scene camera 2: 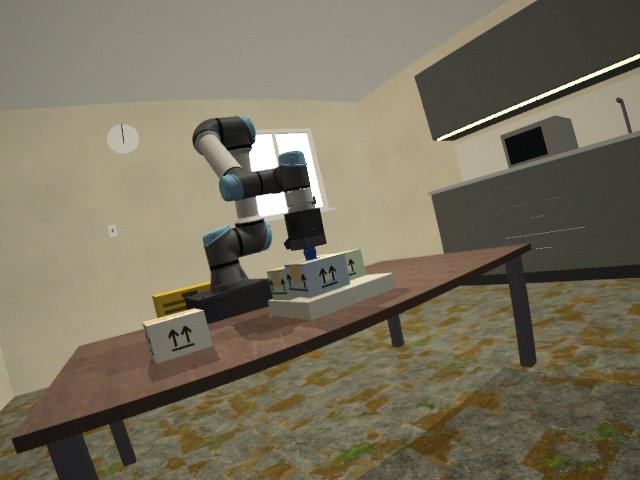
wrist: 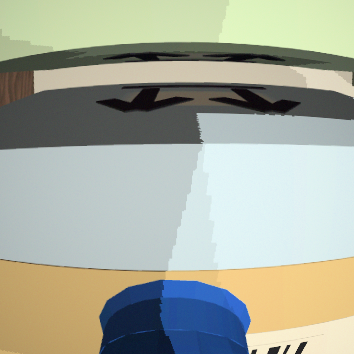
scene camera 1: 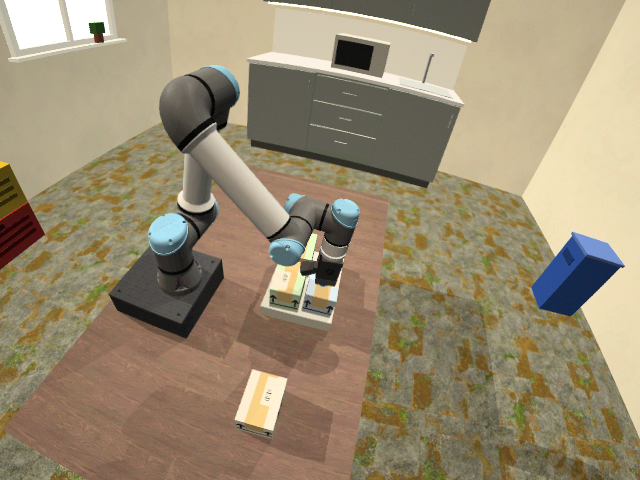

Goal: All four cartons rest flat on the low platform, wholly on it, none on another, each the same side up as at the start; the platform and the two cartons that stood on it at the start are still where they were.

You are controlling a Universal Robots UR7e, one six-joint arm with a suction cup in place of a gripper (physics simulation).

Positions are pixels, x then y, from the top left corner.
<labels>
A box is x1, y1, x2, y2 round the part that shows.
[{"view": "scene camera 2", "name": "low cream platform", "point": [360, 289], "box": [268, 273, 395, 319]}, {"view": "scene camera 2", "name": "light blue carton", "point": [307, 279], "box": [284, 253, 349, 297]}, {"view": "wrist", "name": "suction cup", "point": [161, 309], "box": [99, 279, 250, 353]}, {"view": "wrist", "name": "light blue carton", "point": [236, 185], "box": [0, 82, 353, 353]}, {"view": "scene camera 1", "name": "low cream platform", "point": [303, 318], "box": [260, 252, 343, 330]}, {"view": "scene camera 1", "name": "light blue carton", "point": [318, 300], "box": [301, 272, 340, 317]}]
</labels>
